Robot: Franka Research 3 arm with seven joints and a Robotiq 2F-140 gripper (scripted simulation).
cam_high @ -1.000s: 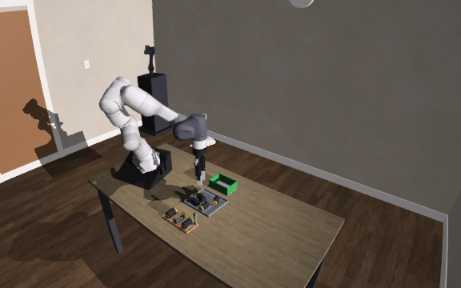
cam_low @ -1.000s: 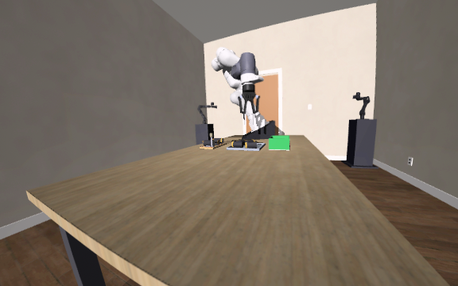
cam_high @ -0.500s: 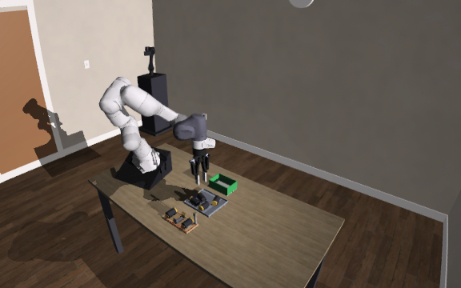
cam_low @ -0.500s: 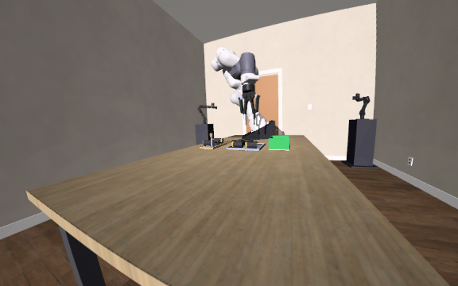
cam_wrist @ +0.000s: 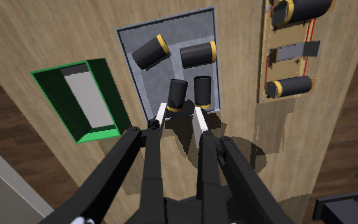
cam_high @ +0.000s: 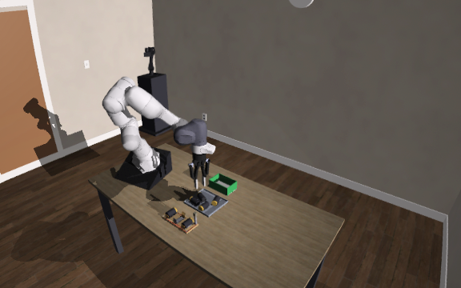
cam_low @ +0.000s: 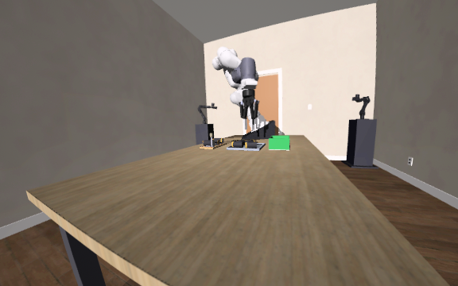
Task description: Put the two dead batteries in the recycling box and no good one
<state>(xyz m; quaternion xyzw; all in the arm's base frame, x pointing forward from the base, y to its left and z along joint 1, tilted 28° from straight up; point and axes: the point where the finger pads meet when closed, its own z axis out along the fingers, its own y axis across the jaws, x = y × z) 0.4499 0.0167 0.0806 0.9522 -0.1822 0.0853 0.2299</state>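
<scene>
My gripper is now 4 cm short of the grey tray and 13 cm above it. The rest, counted from my hand: green recycling box (4 cm ahead, 18 cm to the left, 12 cm below); bulb (12 cm ahead, 20 cm to the right, 5 cm below).
</scene>
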